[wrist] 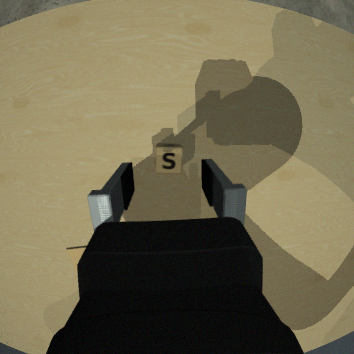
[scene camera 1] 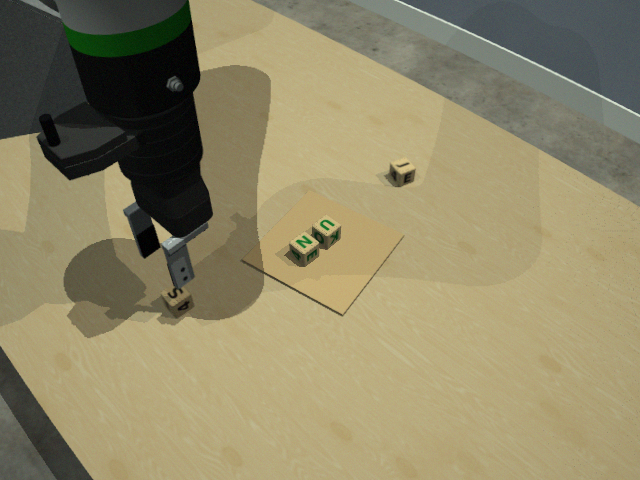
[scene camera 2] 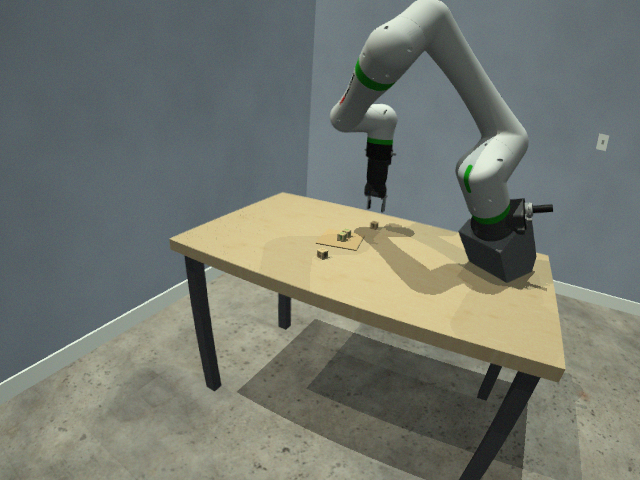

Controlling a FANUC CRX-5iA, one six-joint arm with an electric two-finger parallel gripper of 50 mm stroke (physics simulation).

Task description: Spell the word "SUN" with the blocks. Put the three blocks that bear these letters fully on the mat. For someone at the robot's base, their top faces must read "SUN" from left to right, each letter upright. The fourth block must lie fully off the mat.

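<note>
My gripper (scene camera 1: 165,271) (scene camera 2: 376,209) (wrist: 166,174) is open and empty, above and a little back from the S block (scene camera 1: 177,301) (scene camera 2: 374,225) (wrist: 169,159). That block lies off the mat, S on top; the S looks upright in the wrist view. The green U block (scene camera 1: 326,231) (scene camera 2: 341,237) and green N block (scene camera 1: 303,249) (scene camera 2: 346,234) stand close together on the mat (scene camera 1: 361,258) (scene camera 2: 354,244) (wrist: 75,256). Seen from the base, U is left of N. The fourth block (scene camera 1: 402,172) (scene camera 2: 322,254), with an I-like bar on top, lies off the mat.
The wooden table (scene camera 1: 413,361) (scene camera 2: 289,217) (wrist: 75,110) carries the mat and blocks. The robot's base (scene camera 2: 498,248) stands at its right end in scene camera 2. The arm's shadow falls around the S block and over one mat corner.
</note>
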